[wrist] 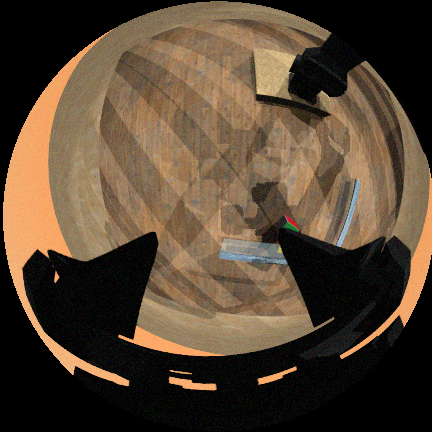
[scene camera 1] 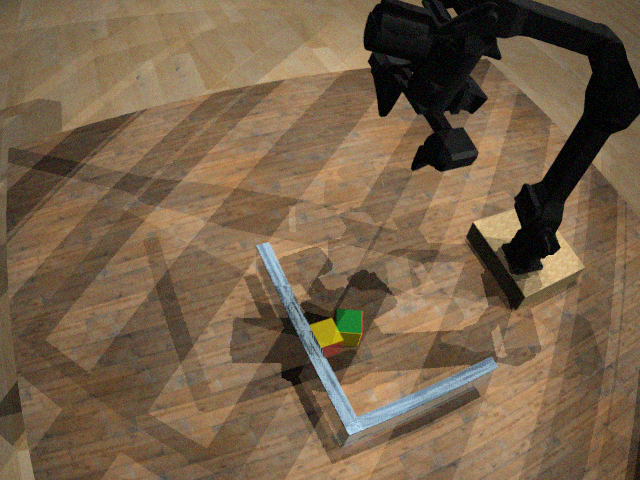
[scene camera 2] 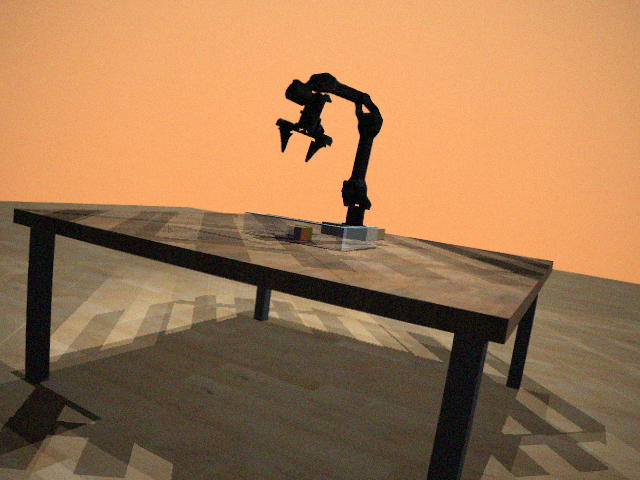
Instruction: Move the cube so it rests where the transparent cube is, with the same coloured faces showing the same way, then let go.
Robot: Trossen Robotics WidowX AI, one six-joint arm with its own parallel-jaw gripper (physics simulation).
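Pixels of known places: gripper, between the fingertips: (wrist: 218, 236) (scene camera 1: 398, 141) (scene camera 2: 293, 157); arm's base, origin of its link: (wrist: 302, 87) (scene camera 1: 522, 257) (scene camera 2: 354, 225).
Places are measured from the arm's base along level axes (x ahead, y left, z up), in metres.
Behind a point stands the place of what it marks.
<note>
A cube with a green top (scene camera 1: 349, 321) {x 0.335, y 0.051, z -0.001 m} (wrist: 291, 225) {x 0.318, y 0.049, z -0.002 m} and a yellow side stands on the table inside the angle of two low walls. A yellow-topped cube (scene camera 1: 325, 332) {x 0.373, y 0.061, z -0.001 m} (wrist: 280, 249) {x 0.386, y 0.051, z -0.001 m} with a faded red side is right beside it, close to the long wall; it looks like the transparent one. The two overlap in the scene camera 2 view, so they cannot be told apart there. My gripper (scene camera 1: 398, 141) {x 0.254, y -0.091, z 0.198 m} (scene camera 2: 295, 156) {x 0.254, y -0.091, z 0.198 m} (wrist: 218, 236) {x 0.254, y -0.091, z 0.198 m} is open and empty, high above the table and well away from both cubes. Its right finger in the wrist view partly hides the cubes.
Two clear walls with pale blue tops, one long (scene camera 1: 292, 304) {x 0.411, y 0.019, z 0.018 m} (wrist: 250, 257) {x 0.415, y -0.019, z 0.018 m} and one short (scene camera 1: 426, 395) {x 0.273, y 0.197, z 0.018 m} (wrist: 350, 215) {x 0.240, y 0.195, z 0.018 m}, meet in a corner. The arm's base block (scene camera 1: 558, 273) {x -0.061, y 0.048, z 0.000 m} (wrist: 272, 75) {x -0.003, y -0.067, z 0.000 m} stands on the wooden table (scene camera 1: 155, 310) {x 0.609, y -0.040, z -0.041 m} (scene camera 2: 413, 273) {x 0.502, y 0.496, z -0.041 m}. Dark shadows cross the table around the cubes.
</note>
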